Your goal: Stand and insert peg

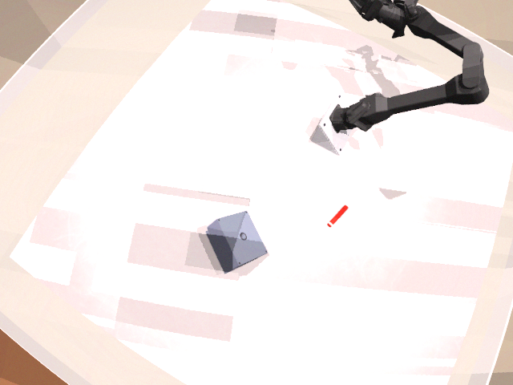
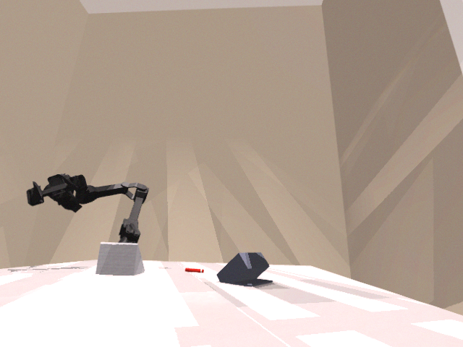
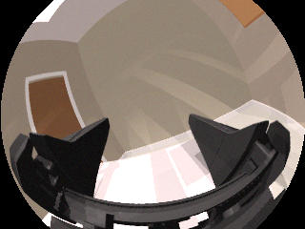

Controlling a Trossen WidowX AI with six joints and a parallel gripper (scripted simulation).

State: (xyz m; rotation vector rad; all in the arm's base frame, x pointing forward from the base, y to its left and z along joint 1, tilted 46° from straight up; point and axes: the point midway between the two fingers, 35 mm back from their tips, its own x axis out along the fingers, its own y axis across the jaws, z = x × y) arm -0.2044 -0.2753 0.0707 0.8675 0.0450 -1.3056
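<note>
My gripper tip is now 470 mm short of the red peg, 320 mm to the right of it and 310 mm above it. Also, from my gripper tip: sloped grey-blue panel: 670 mm ahead, 280 mm below, 120 mm to the left.
</note>
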